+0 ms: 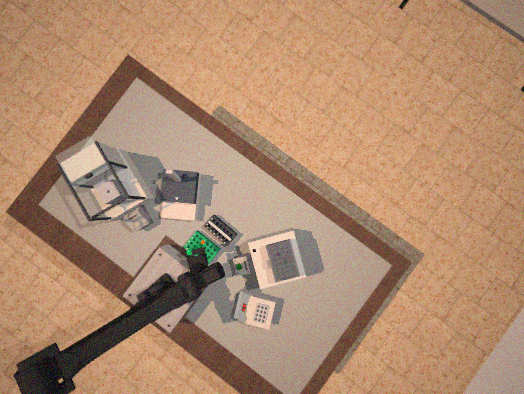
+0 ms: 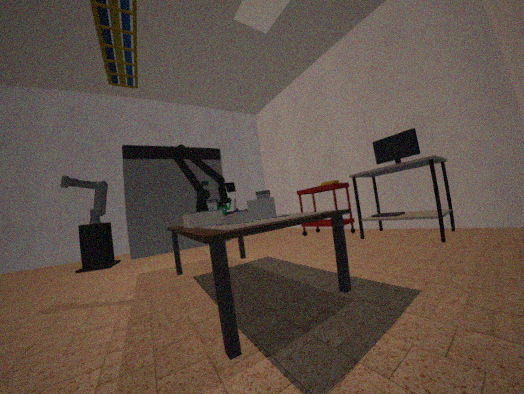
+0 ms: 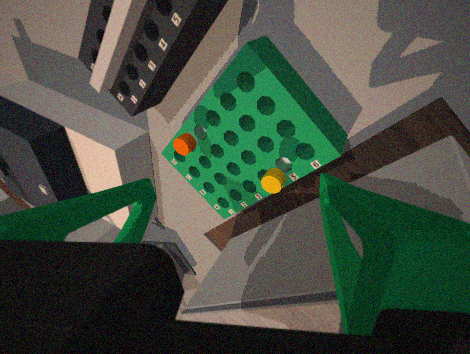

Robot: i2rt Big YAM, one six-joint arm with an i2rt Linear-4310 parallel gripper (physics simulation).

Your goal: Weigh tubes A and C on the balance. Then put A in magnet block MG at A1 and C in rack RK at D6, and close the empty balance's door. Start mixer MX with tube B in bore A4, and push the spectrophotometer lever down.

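Seen in the pictures: gripper, between the fingertips: [image 1: 202, 256] [image 2: 226, 212] [image 3: 231, 185]; arm's base, origin of its link: [image 2: 202, 211].
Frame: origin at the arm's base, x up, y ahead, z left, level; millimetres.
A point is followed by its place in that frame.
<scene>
My gripper [image 3: 231, 185] {x -24, y 184, z 14 mm} is open and empty above the green rack [image 3: 241, 136] {x -71, y 198, z 25 mm} [image 1: 191, 246] {x -70, y 163, z 75 mm}. An orange-capped tube [image 3: 184, 144] {x -46, y 216, z 51 mm} and a yellow-capped tube [image 3: 273, 181] {x -46, y 169, z 5 mm} stand in the rack, apart from both fingers. The black magnet block with a white bar [image 3: 165, 62] {x -68, y 268, z 42 mm} [image 1: 220, 230] {x -53, y 302, z 44 mm} lies beside the rack. A green-capped tube [image 1: 239, 266] {x -29, y 269, z -117 mm} is in a small holder at right of the rack. The glass-walled balance [image 1: 80, 164] {x 108, y 108, z 550 mm} stands at the left; its door state is unclear. Letters on the tubes are not readable. I cannot tell the mixer and the spectrophotometer lever apart for certain.
A dark and white device [image 1: 179, 210] {x -56, y 228, z 220 mm} stands between balance and magnet block. A large white device [image 1: 258, 267] {x 34, y 334, z -162 mm} and a keypad device [image 1: 268, 320] {x -39, y 213, z -356 mm} stand right of the arm. The arm's base plate [image 1: 159, 260] {x -1, y 53, z 112 mm} overlaps the table's brown edge [image 1: 84, 265] {x -104, y -245, z 323 mm}, near the rack.
</scene>
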